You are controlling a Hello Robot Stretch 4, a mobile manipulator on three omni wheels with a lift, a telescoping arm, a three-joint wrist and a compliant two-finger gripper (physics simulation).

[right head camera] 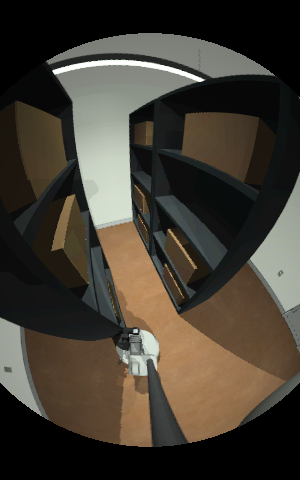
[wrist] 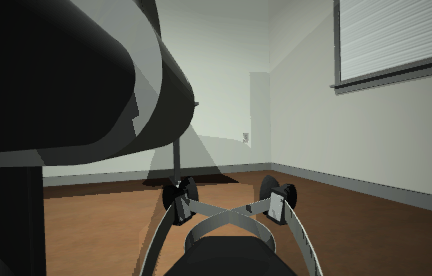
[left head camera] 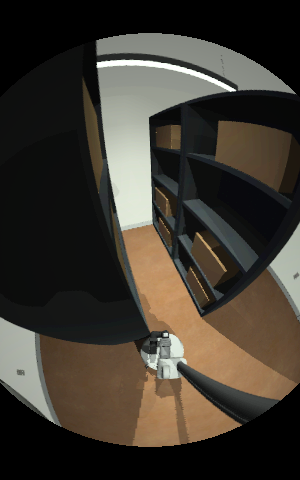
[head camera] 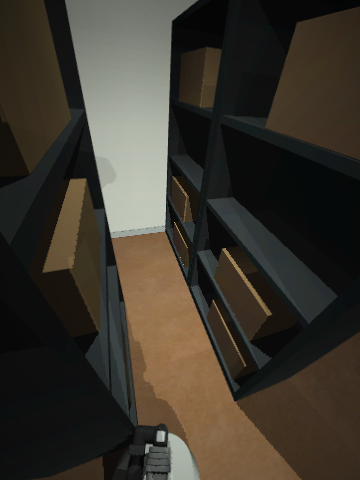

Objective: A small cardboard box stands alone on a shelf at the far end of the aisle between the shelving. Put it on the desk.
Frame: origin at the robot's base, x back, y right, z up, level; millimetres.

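Seen in the pictures: gripper, fingertip midpoint: (right head camera: 124, 364) (wrist: 228, 191) (left head camera: 151, 368).
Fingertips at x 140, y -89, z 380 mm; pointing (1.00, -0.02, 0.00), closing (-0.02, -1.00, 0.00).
Note:
Offsets run from my fingertips to a thing's middle. "*": to the spot under its first point. Level surfaces: height alone.
A cardboard box (head camera: 200, 77) (left head camera: 168, 137) (right head camera: 143, 133) stands alone on the top shelf of the far bay of the right shelving (head camera: 214, 125); I cannot tell for sure whether it is the task's box. My gripper (wrist: 228, 191) is open in the wrist view, its two fingertips apart above the floor with no object between them. In the head view my folded wrist shows at the bottom, at the aisle mouth and well short of that box; the fingertips are not clear there. In the wrist view a thin leg (wrist: 176, 160) stands behind; the desk top does not show clearly.
The left shelving (head camera: 45, 400) (left head camera: 50, 200) (right head camera: 50, 310) is very close to my wrist and holds a box {dz +718, dx -644, dy -314 mm} (head camera: 82, 260) (right head camera: 70, 245) near the aisle. A large box {* dz +1183, dx -894, dy +441 mm} (head camera: 320, 80) and several lower boxes stand in the right shelving. The narrow aisle floor {dz -408 mm} (head camera: 155, 300) runs to a pale wall (head camera: 130, 125).

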